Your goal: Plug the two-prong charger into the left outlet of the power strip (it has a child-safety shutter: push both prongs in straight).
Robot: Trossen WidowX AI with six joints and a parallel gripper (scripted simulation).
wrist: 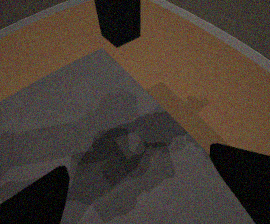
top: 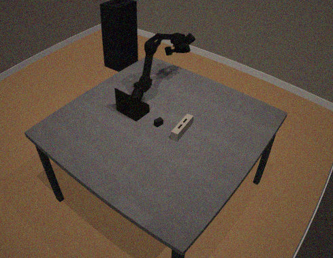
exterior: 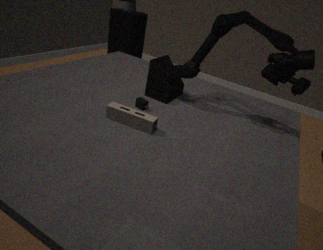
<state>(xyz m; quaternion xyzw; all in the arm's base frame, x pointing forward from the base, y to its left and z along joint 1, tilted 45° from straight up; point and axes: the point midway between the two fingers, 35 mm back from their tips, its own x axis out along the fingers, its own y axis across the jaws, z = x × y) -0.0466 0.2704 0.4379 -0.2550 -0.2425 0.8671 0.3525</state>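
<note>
My gripper tip is 280 mm short of the dark charger, 520 mm to the left of it and 180 mm above it.
</note>
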